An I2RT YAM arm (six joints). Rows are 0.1 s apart.
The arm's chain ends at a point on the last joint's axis. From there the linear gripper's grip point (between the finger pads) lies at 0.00 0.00 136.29 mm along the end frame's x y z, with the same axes.
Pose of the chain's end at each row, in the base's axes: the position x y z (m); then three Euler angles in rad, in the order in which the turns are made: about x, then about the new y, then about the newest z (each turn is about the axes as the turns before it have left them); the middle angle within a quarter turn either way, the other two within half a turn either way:
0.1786 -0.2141 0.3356 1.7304 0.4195 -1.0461
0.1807 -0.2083 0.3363 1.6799 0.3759 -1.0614
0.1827 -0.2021 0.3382 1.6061 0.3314 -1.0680
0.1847 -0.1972 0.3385 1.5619 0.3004 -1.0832
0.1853 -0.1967 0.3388 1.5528 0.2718 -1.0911
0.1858 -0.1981 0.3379 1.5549 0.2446 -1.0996
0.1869 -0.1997 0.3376 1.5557 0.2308 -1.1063
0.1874 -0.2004 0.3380 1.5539 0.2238 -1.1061
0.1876 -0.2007 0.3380 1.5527 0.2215 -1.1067
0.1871 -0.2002 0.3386 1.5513 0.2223 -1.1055
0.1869 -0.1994 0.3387 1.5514 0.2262 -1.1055
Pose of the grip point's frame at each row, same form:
0.2341 -0.3370 0.3158 1.7304 0.4195 -1.0461
0.2307 -0.3343 0.3225 1.6799 0.3759 -1.0614
0.2270 -0.3309 0.3337 1.6061 0.3314 -1.0680
0.2250 -0.3274 0.3397 1.5619 0.3004 -1.0832
0.2219 -0.3280 0.3412 1.5528 0.2718 -1.0911
0.2188 -0.3303 0.3400 1.5549 0.2446 -1.0996
0.2181 -0.3324 0.3396 1.5557 0.2308 -1.1063
0.2176 -0.3333 0.3402 1.5539 0.2238 -1.1061
0.2175 -0.3336 0.3404 1.5527 0.2215 -1.1067
0.2171 -0.3331 0.3412 1.5513 0.2223 -1.1055
0.2175 -0.3322 0.3413 1.5514 0.2262 -1.1055

